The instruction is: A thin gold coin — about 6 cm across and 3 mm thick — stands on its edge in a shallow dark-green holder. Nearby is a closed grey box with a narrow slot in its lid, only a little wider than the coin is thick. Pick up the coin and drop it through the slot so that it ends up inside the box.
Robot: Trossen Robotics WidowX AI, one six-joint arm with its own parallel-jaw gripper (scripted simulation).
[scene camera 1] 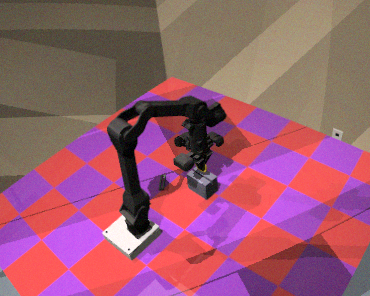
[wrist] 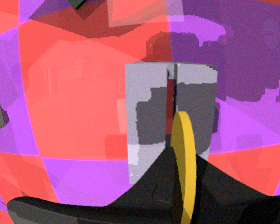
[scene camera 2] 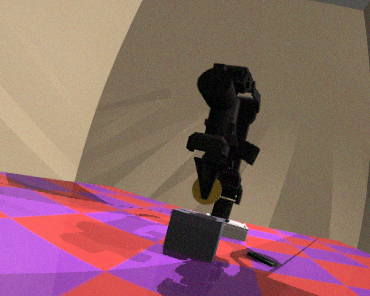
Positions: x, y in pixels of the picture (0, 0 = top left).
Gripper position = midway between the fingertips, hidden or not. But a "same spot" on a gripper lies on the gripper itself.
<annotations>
gripper: scene camera 1 201, 168; wrist; scene camera 2
same spot on gripper: [wrist: 154, 190] = [scene camera 2: 217, 178]
</annotations>
